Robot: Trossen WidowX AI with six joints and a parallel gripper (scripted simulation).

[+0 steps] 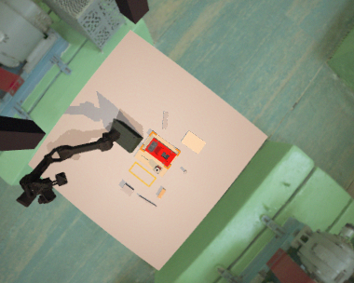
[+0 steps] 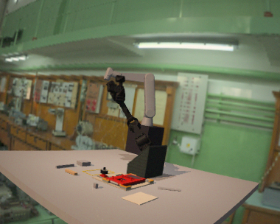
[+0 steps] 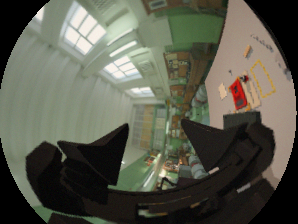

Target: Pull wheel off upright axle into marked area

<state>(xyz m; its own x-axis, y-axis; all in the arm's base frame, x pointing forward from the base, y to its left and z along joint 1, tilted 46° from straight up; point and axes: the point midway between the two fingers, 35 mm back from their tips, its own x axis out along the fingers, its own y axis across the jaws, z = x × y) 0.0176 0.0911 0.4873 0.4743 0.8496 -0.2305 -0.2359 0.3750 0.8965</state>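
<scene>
Right now my gripper tip is 31 cm short of the grey wheel, 24 cm to the right of it and 50 cm above it. Also, from my gripper tip: tan card (38 cm ahead, 55 cm to the left, 53 cm below); grey block (24 cm ahead, 1 cm to the right, 52 cm below); grey strip (12 cm ahead, 54 cm to the left, 53 cm below).
</scene>
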